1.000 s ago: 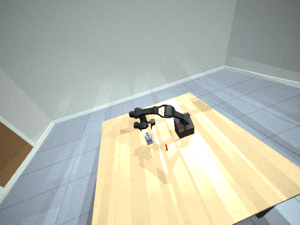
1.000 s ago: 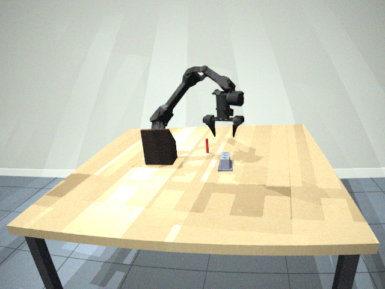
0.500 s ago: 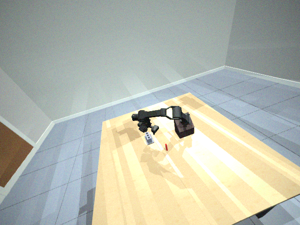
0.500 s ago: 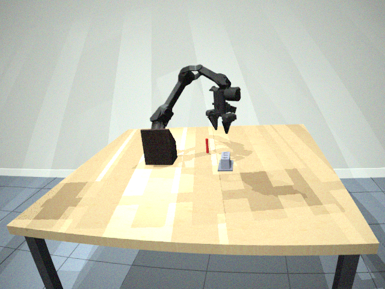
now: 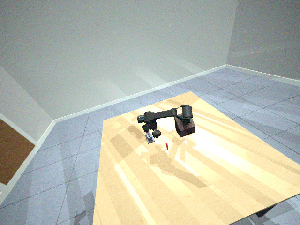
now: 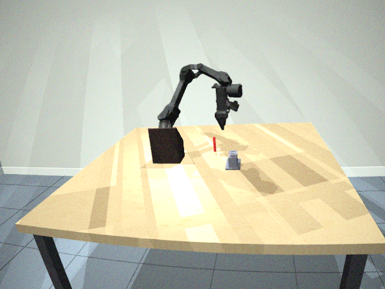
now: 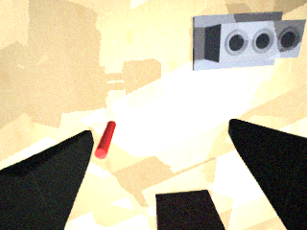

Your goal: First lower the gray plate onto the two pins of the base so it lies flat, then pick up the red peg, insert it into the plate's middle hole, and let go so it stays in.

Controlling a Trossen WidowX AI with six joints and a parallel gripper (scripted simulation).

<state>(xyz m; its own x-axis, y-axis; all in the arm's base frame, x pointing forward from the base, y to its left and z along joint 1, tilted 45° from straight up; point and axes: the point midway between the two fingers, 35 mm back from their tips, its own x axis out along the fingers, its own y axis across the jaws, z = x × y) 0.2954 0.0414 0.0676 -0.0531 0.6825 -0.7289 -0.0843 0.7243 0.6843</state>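
My gripper tip is 110 mm above the red peg, 70 mm past it and 60 mm to the right of it. Round my gripper tip: gray plate: 120 mm to the right, 110 mm below, 60 mm ahead.
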